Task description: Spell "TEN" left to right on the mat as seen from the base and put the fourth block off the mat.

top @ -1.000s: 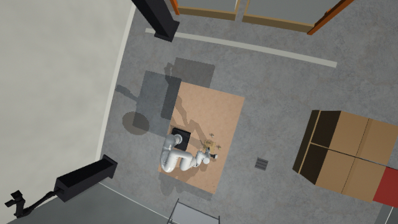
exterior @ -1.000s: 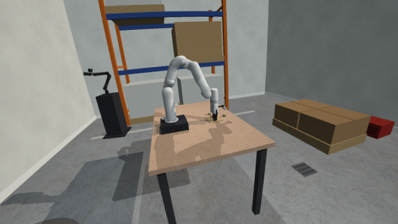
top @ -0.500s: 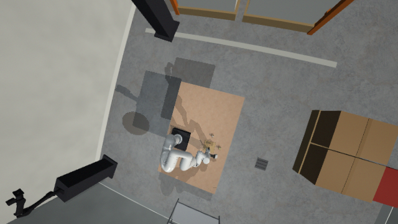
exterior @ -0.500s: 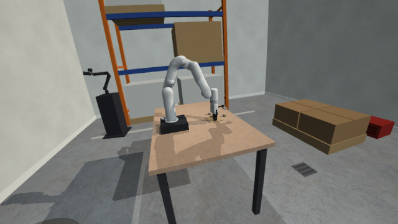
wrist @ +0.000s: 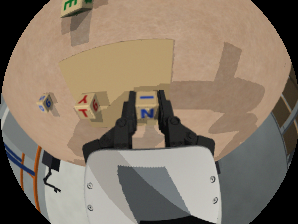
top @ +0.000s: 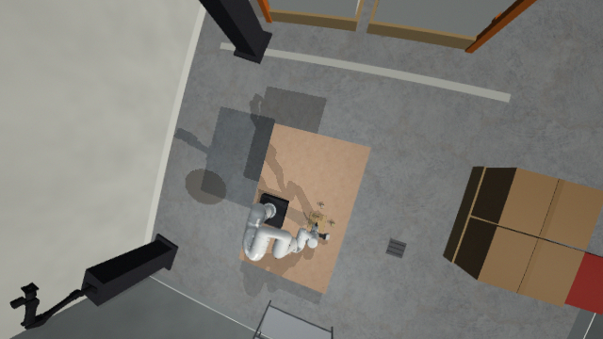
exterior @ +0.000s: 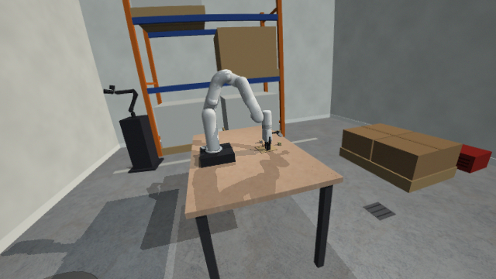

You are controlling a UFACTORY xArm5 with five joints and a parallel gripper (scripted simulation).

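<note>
My hand is 4 cm to the right of the tan mat, 3 cm above it and 1 cm past it.
</note>
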